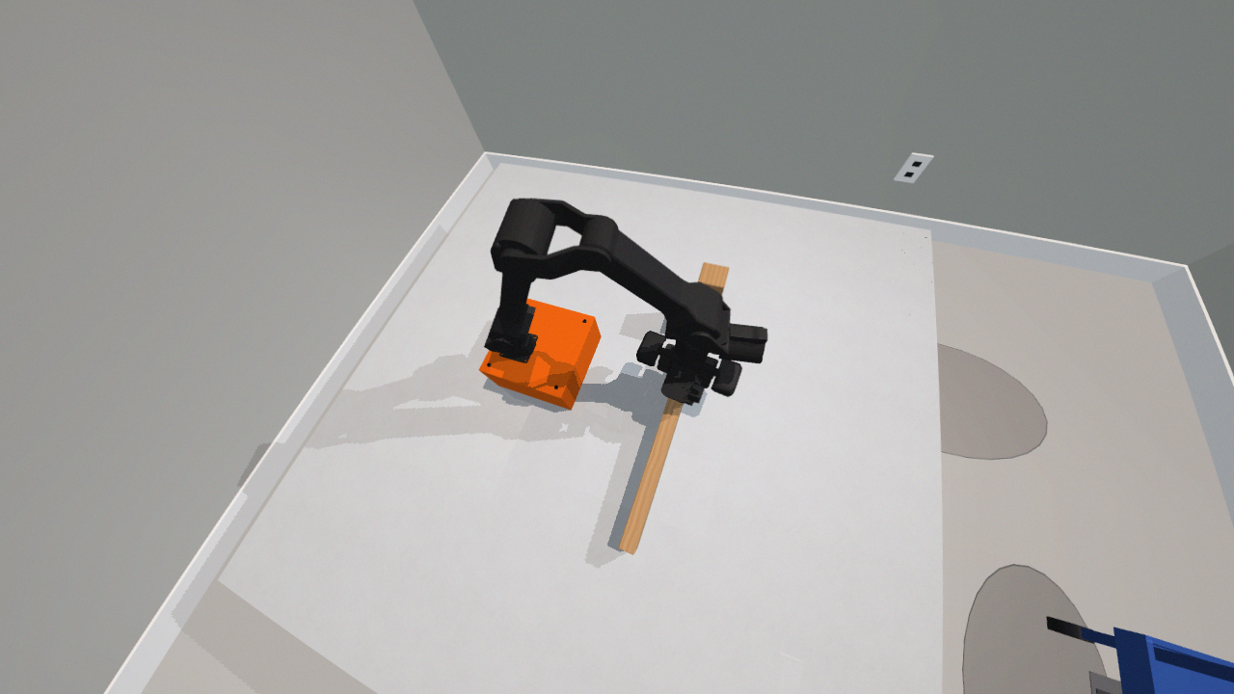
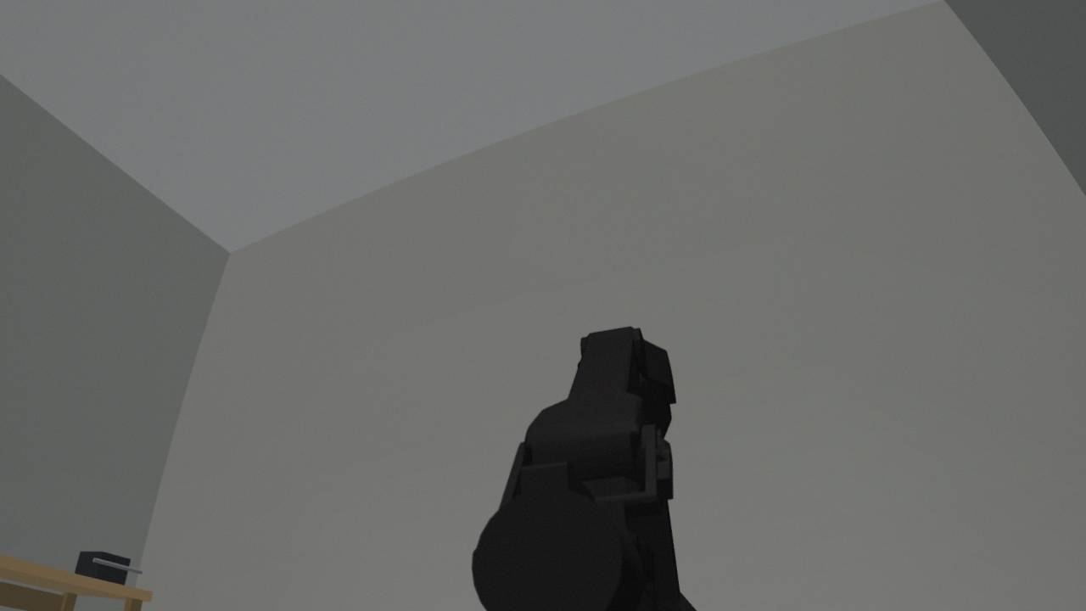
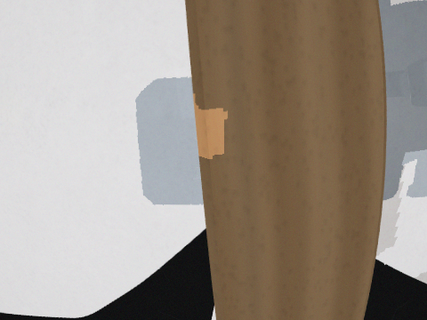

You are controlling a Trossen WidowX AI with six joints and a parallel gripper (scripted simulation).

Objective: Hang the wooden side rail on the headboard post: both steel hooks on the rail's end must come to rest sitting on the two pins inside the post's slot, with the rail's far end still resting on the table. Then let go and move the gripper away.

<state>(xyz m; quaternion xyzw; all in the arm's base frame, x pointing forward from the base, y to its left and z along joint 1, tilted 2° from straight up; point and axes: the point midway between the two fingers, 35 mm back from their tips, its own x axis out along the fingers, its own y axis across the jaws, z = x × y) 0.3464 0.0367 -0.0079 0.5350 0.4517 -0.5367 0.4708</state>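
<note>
Right now my gripper tip is 10 mm short of the headboard post, 160 mm to the right of it and 50 mm below it.
</note>
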